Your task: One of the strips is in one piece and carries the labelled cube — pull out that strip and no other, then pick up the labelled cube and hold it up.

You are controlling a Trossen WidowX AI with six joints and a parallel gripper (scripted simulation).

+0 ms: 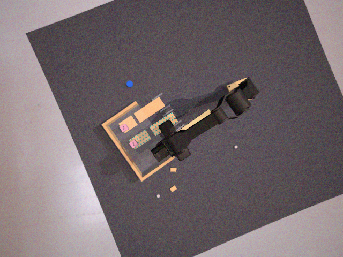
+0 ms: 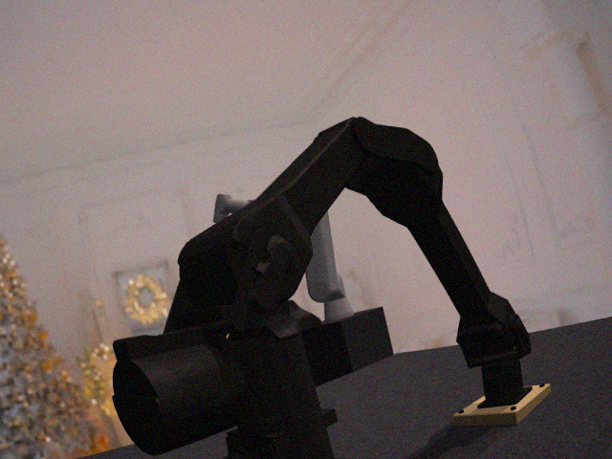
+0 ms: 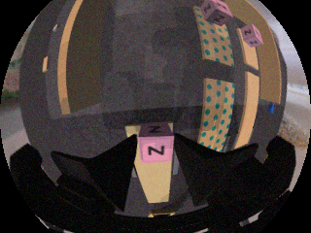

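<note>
Right now the pale strip is 11 cm behind my gripper tip, 1 cm to the right of it and 1 cm below it. From my gripper tip the other things lie so: blue disc (6 cm ahead, 34 cm to the right, 1 cm below).
</note>
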